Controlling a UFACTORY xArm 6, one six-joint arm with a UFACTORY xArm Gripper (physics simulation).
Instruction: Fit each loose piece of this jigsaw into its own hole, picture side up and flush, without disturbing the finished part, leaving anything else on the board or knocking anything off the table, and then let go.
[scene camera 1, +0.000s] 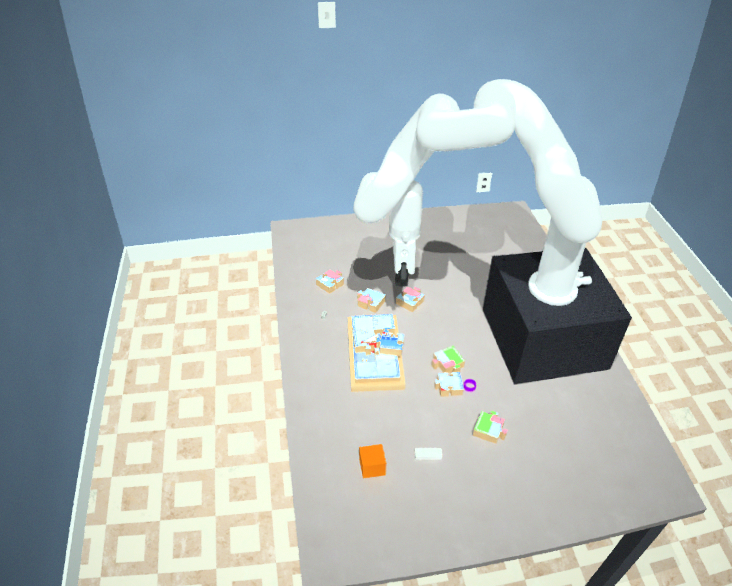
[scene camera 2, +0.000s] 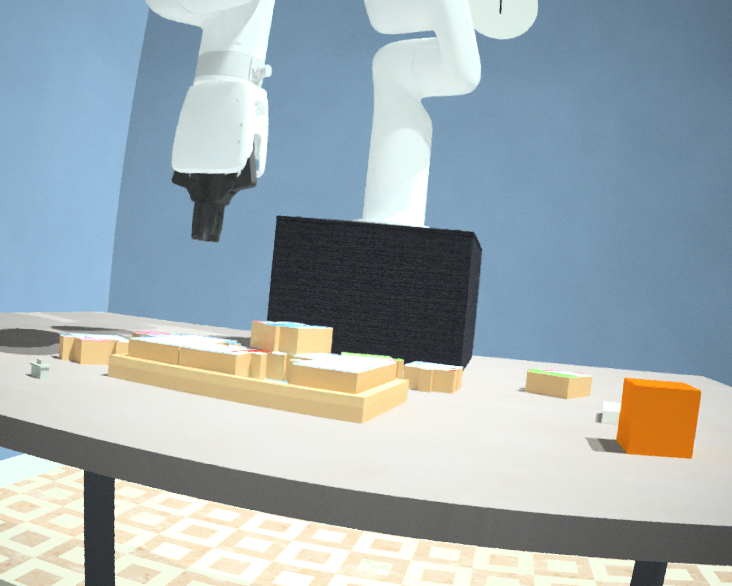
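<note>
The jigsaw board (scene camera 1: 377, 386) (scene camera 2: 244, 391) lies on the table with its light-blue finished part in it. A blue-topped piece (scene camera 1: 389, 342) (scene camera 2: 291, 337) sits raised above the neighbouring pieces, at the board's side nearer the robot base. Loose pieces lie picture side up on the table: a pink and blue one (scene camera 1: 330, 281), a second (scene camera 1: 371, 299) (scene camera 2: 94, 349) and a third (scene camera 1: 410, 298) beyond the board, a green and pink one (scene camera 1: 448, 359), a light-blue one (scene camera 1: 449, 383) (scene camera 2: 432, 376) and a green one (scene camera 1: 489, 425) (scene camera 2: 558, 383). My gripper (scene camera 1: 402, 282) (scene camera 2: 206, 239) is shut and empty, above the table beyond the board.
An orange cube (scene camera 1: 372, 460) (scene camera 2: 658, 417) and a white block (scene camera 1: 428, 454) (scene camera 2: 611, 412) lie nearer the front. A purple ring (scene camera 1: 469, 384) touches or nearly touches the light-blue piece. A small grey item (scene camera 1: 324, 314) (scene camera 2: 40, 368) lies left of the board. The black base block (scene camera 1: 567, 342) (scene camera 2: 372, 287) stands right.
</note>
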